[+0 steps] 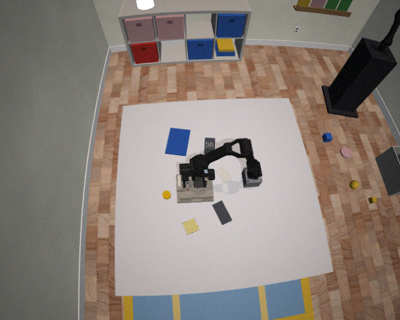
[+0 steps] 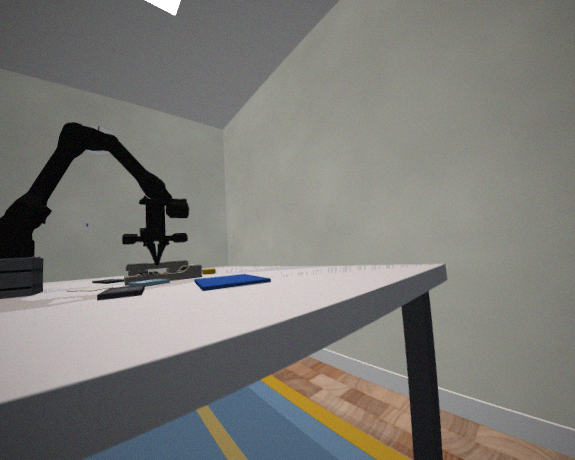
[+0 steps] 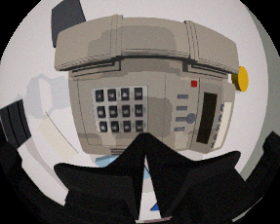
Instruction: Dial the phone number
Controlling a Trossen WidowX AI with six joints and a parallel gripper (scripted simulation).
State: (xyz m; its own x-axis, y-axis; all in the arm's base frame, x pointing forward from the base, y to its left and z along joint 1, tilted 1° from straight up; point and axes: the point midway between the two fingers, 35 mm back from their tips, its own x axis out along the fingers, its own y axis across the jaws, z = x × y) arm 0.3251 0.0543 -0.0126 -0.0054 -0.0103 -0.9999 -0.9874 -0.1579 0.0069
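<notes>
Right now my hand is 6 cm above the beige desk phone, 4 cm to the right of it and 2 cm short of it. Also, from my hand: dark grey card 17 cm to the left, 16 cm behind, 8 cm below; handset 9 cm to the left, 4 cm below; cream note 16 cm behind, 8 cm below, 7 cm to the right.
</notes>
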